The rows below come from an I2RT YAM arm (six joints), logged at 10 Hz.
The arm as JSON. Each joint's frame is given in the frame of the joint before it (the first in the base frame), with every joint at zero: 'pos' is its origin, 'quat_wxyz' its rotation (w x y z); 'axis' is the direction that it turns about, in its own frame. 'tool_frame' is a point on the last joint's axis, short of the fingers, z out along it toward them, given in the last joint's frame.
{
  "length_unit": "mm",
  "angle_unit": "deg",
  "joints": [
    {
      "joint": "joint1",
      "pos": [
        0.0,
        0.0,
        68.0
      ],
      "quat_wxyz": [
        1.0,
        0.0,
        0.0,
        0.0
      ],
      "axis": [
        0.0,
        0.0,
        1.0
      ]
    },
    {
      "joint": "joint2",
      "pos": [
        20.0,
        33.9,
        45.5
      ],
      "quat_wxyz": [
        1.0,
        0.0,
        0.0,
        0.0
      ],
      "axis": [
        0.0,
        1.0,
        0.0
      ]
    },
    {
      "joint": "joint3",
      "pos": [
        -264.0,
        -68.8,
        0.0
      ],
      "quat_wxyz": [
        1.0,
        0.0,
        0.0,
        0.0
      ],
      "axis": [
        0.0,
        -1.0,
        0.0
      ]
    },
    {
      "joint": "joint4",
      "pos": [
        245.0,
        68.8,
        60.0
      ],
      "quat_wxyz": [
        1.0,
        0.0,
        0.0,
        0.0
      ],
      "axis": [
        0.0,
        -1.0,
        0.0
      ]
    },
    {
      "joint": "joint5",
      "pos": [
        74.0,
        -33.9,
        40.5
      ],
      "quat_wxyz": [
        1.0,
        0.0,
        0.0,
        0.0
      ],
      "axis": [
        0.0,
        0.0,
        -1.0
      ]
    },
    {
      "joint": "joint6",
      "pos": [
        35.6,
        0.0,
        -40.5
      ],
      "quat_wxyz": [
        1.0,
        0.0,
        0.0,
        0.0
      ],
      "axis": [
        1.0,
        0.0,
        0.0
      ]
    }
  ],
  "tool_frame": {
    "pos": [
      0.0,
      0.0,
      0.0
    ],
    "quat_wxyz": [
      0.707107,
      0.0,
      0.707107,
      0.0
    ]
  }
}
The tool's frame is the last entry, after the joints.
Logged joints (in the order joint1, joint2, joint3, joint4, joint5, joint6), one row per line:
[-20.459, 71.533, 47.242, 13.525, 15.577, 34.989]
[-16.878, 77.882, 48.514, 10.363, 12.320, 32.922]
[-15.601, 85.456, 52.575, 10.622, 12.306, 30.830]
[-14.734, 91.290, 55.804, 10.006, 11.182, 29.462]
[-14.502, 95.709, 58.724, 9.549, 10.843, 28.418]
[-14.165, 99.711, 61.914, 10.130, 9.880, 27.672]
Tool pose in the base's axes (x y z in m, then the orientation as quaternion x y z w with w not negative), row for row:
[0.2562, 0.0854, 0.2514, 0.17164, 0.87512, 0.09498, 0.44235]
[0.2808, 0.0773, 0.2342, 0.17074, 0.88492, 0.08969, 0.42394]
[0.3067, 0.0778, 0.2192, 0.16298, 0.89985, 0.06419, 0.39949]
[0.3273, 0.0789, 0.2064, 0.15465, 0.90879, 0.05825, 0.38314]
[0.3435, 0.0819, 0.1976, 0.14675, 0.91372, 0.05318, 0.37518]
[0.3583, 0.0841, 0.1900, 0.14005, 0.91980, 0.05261, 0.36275]
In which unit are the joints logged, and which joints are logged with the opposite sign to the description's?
The joints are logged in degrees. Opposite sign: joint1, joint4.
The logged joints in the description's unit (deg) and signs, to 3 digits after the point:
[20.459, 71.533, 47.242, -13.525, 15.577, 34.989]
[16.878, 77.882, 48.514, -10.363, 12.320, 32.922]
[15.601, 85.456, 52.575, -10.622, 12.306, 30.830]
[14.734, 91.290, 55.804, -10.006, 11.182, 29.462]
[14.502, 95.709, 58.724, -9.549, 10.843, 28.418]
[14.165, 99.711, 61.914, -10.130, 9.880, 27.672]

